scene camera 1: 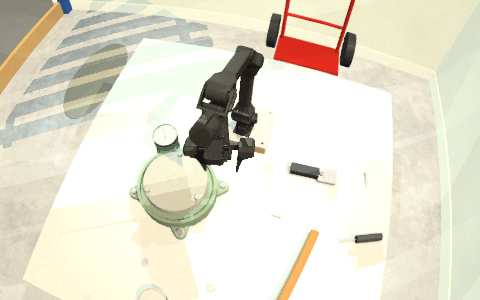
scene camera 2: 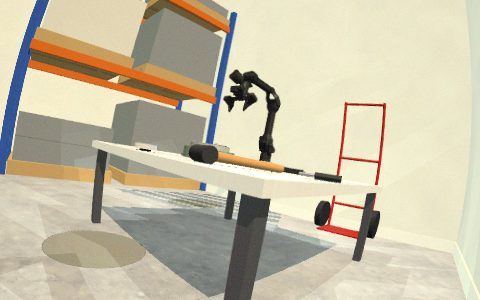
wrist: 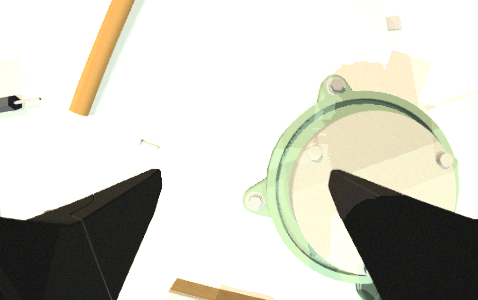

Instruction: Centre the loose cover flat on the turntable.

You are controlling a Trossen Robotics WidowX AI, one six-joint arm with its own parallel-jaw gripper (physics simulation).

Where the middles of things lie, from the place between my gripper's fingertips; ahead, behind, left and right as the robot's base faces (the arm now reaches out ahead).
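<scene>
The round cream cover (scene camera 1: pixel 175 184) is 200 mm below my hand, 10 mm ahead of it and 170 mm to the right of it. There's a wooden-handled hammer (scene camera 2: pixel 207 154) too, and that's a good way below my hand, a good way ahead of it and well to the left of it. Going by their middles, the cover is the nearest to my hand of the things named here.
</scene>
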